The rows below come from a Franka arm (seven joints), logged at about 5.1 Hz.
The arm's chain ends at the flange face. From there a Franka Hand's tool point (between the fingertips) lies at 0.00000 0.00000 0.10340 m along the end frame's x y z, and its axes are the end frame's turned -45 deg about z.
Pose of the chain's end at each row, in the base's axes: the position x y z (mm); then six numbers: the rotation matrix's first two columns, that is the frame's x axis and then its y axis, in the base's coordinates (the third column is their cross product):
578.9 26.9 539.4 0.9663 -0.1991 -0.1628 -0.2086 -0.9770 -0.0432
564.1 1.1 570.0 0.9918 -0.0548 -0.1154 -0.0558 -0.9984 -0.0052
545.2 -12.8 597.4 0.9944 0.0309 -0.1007 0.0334 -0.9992 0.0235
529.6 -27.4 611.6 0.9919 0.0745 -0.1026 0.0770 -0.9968 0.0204
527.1 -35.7 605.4 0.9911 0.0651 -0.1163 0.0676 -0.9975 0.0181
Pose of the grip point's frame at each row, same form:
563.3 34.7 437.5 0.8308 0.5501 -0.0846 0.5358 -0.8316 -0.1457
552.2 2.3 467.3 0.7408 0.6672 -0.0779 0.6619 -0.7447 -0.0853
534.9 -15.6 494.6 0.6795 0.7284 -0.0878 0.7268 -0.6847 -0.0546
519.2 -30.3 508.8 0.6469 0.7575 -0.0870 0.7558 -0.6522 -0.0581
515.2 -38.4 502.7 0.6530 0.7514 -0.0950 0.7486 -0.6593 -0.0694

